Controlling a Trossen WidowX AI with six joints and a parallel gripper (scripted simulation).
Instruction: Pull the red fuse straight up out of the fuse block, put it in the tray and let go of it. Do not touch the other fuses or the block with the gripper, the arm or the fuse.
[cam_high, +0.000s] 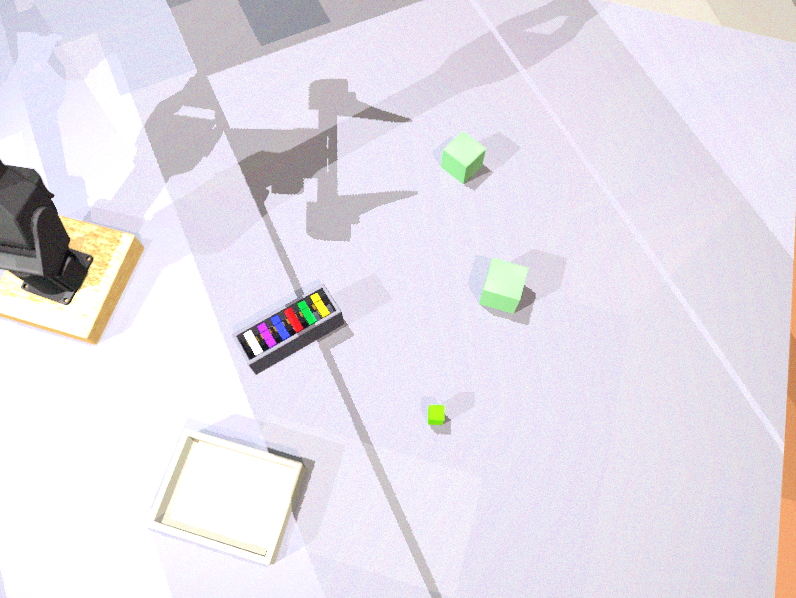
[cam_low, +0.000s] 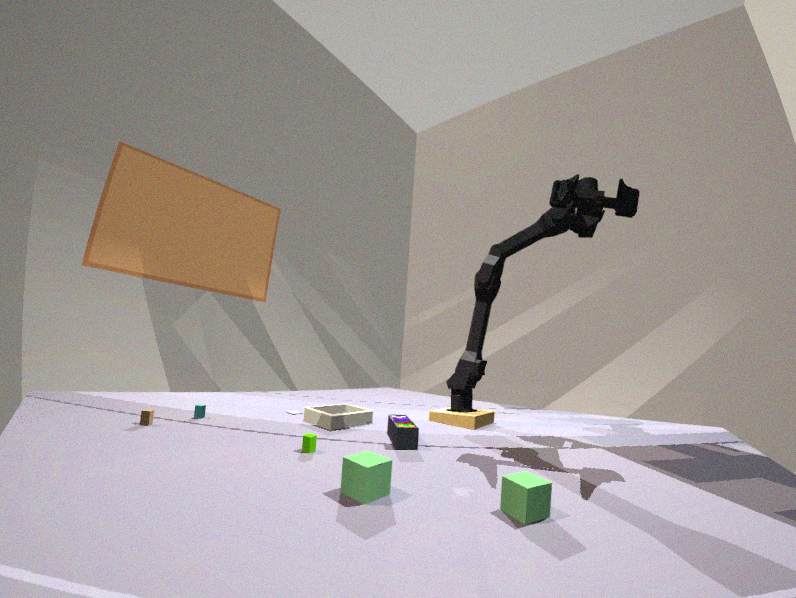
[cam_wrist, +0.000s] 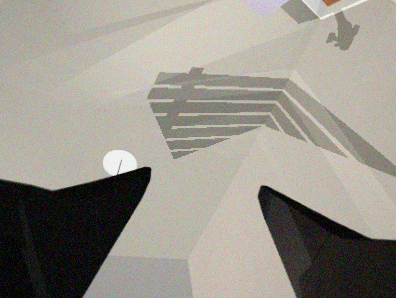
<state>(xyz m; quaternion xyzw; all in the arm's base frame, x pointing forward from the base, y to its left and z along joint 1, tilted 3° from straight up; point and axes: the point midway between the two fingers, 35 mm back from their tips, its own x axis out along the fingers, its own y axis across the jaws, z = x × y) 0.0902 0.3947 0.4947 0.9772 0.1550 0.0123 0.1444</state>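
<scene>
Right now the red fuse is 520 mm below my gripper tip, 340 mm to the right of it and 170 mm ahead of it. Also, from my gripper tip: purple fuse (520 mm below, 370 mm to the right, 150 mm ahead); then blue fuse (520 mm below, 350 mm to the right, 160 mm ahead); then green fuse (520 mm below, 330 mm to the right, 180 mm ahead).
</scene>
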